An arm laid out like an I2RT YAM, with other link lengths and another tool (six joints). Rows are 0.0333 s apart.
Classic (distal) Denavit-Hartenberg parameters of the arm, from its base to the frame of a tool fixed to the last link. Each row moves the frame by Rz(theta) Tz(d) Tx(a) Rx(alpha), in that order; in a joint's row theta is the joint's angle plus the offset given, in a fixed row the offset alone. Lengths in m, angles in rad.
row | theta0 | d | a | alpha
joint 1 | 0.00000 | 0.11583 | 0.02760 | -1.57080
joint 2 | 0.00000 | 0.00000 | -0.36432 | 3.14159
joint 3 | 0.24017 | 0.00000 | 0.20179 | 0.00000
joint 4 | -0.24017 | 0.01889 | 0.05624 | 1.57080
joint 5 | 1.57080 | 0.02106 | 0.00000 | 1.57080
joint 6 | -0.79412 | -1.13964 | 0.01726 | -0.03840
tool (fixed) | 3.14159 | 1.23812 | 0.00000 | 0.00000
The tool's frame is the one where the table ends.
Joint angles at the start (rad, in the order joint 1, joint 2, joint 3, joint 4, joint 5, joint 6):
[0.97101, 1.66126, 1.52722, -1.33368, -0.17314, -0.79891]
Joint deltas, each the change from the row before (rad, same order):
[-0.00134, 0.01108, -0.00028, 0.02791, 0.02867, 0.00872]
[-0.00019, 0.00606, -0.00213, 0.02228, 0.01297, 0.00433]
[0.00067, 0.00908, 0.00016, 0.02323, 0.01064, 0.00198]
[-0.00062, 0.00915, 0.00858, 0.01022, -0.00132, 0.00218]
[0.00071, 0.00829, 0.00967, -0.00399, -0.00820, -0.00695]
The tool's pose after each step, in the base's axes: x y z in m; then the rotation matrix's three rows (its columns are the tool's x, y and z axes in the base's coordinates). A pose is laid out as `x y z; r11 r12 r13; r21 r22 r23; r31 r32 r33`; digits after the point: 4 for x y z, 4 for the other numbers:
0.2017 0.2028 0.3385; -0.5503 -0.8347 -0.0199; -0.8261 0.5409 0.1582; -0.1213 0.1035 -0.9872
0.2054 0.2055 0.3373; -0.5531 -0.8331 -0.0014; -0.8222 0.5455 0.1623; -0.1345 0.0909 -0.9867
0.2093 0.2096 0.3357; -0.5530 -0.8330 0.0153; -0.8199 0.5473 0.1680; -0.1483 0.0804 -0.9857
0.2120 0.2134 0.3354; -0.5545 -0.8320 0.0196; -0.8171 0.5488 0.1765; -0.1576 0.0818 -0.9841
0.2127 0.2166 0.3350; -0.5483 -0.8362 0.0114; -0.8216 0.5412 0.1792; -0.1560 0.0889 -0.9838

